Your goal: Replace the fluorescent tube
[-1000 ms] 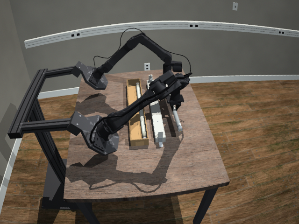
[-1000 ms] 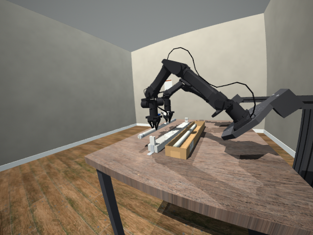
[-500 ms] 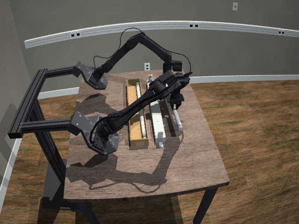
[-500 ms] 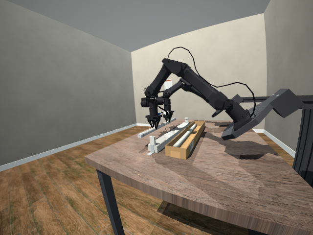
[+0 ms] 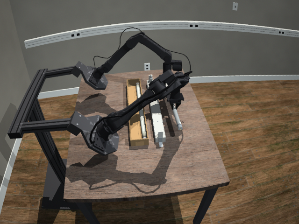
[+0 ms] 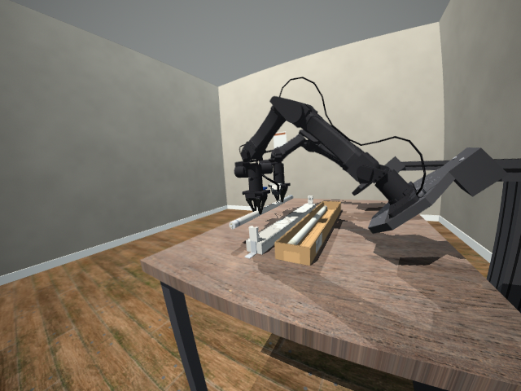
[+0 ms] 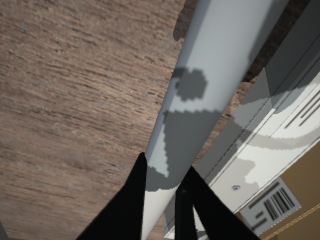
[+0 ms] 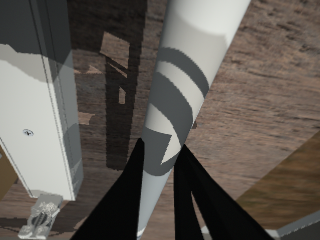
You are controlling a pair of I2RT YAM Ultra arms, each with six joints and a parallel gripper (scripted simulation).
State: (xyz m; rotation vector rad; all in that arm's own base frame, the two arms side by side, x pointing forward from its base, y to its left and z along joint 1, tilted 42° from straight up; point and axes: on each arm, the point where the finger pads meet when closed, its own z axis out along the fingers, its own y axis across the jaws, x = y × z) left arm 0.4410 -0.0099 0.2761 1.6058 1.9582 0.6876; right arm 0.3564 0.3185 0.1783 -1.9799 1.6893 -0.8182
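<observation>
Right now the LED tube is 1 cm behind my left hand and 12 cm to the right of it. Also, from my left hand: old fluorescent tube (21 cm behind, 10 cm to the right, 6 cm below); then light fixture (12 cm behind, 11 cm to the right, 3 cm below); then carton (24 cm behind, 9 cm to the right, 6 cm below).
Now: right hand 120 mm to the right of the LED tube, 10 mm short of it and 10 mm above it. From my right hand the other things lie so: old fluorescent tube (190 mm behind, 140 mm to the left, 70 mm below); then light fixture (130 mm to the left, 90 mm behind, 30 mm below); then carton (220 mm behind, 150 mm to the left, 60 mm below).
</observation>
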